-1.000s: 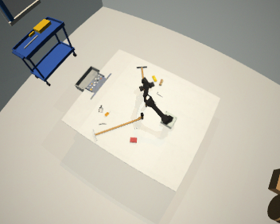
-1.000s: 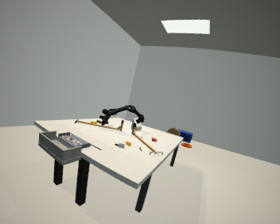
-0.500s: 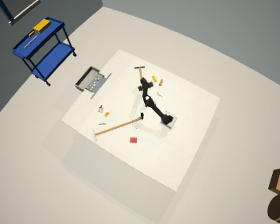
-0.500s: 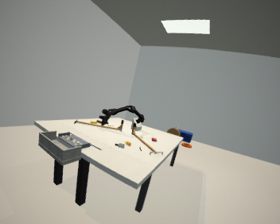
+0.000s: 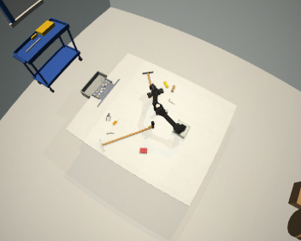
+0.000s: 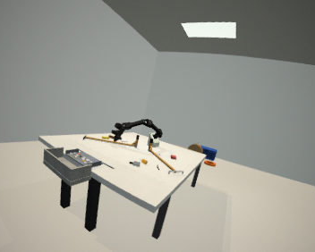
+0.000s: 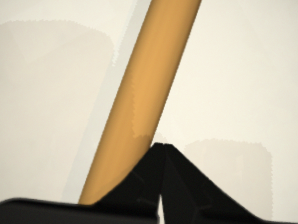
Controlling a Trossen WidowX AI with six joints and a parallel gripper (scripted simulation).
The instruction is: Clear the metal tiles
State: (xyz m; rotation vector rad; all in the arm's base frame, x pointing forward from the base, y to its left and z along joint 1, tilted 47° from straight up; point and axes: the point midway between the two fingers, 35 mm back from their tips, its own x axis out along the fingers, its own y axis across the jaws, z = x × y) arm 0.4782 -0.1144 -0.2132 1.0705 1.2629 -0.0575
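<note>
Right now my gripper tip is 3 cm short of the long scraper, 1 cm to the left of it and 5 cm below it. From my gripper tip the other things lie so: red block 26 cm behind, 63 cm to the left; then yellow piece 6 cm behind, 20 cm to the right; then long wooden-handled tool 3 cm behind, 59 cm to the left, 5 cm above.
</note>
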